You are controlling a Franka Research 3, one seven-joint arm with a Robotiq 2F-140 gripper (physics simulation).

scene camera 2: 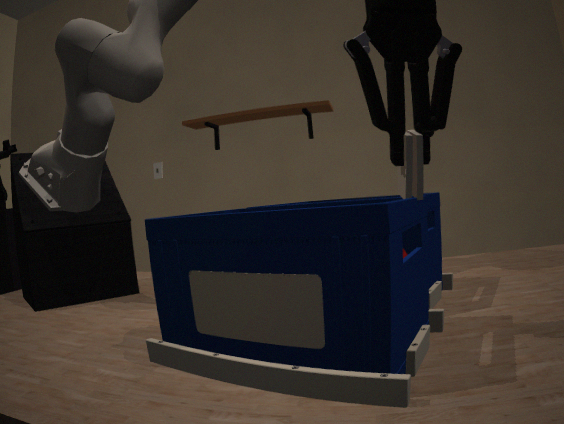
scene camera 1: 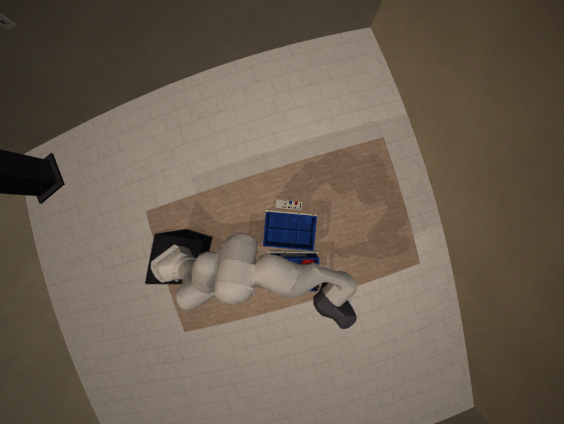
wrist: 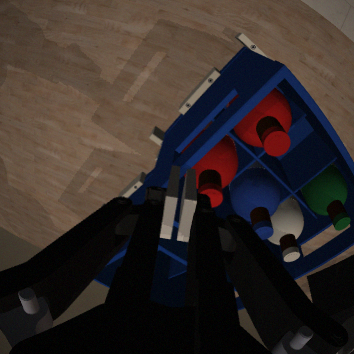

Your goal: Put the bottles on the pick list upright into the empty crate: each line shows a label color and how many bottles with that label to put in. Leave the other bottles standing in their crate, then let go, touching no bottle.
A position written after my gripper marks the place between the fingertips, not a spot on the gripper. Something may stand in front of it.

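I can see my gripper [scene camera 2: 410, 196], and the wrist view gives me the same gripper [wrist: 180, 182] again. A blue bottle [wrist: 254, 194] is there as well.
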